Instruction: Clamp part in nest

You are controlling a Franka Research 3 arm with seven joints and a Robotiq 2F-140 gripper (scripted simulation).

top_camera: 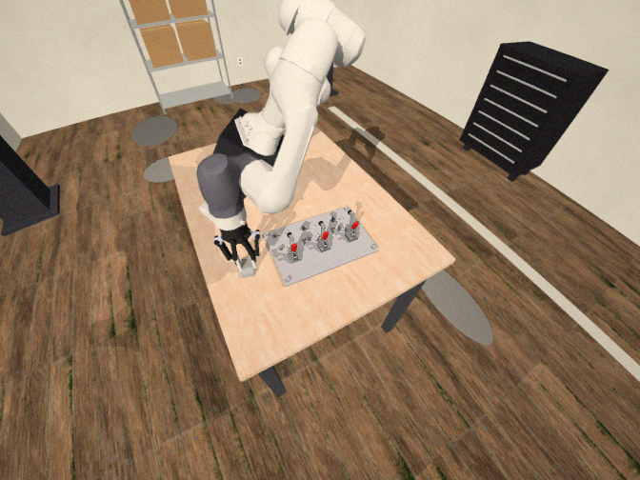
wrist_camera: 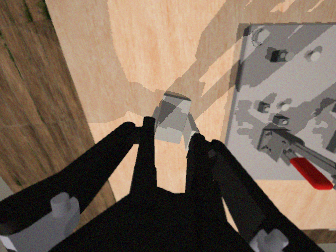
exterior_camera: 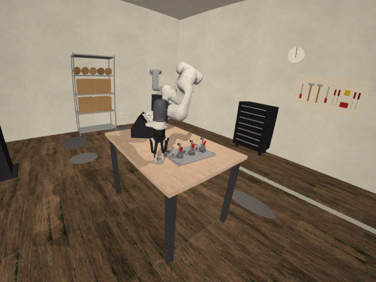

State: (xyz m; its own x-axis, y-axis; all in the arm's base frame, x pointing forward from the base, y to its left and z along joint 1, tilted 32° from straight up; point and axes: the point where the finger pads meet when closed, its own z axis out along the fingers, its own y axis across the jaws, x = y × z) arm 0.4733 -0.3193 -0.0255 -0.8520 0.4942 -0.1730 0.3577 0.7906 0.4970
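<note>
Right now the plate is 50 mm ahead of my hand, 260 mm to the left of it and 30 mm below it. Also, from my hand: grey block (30 mm below).
</note>
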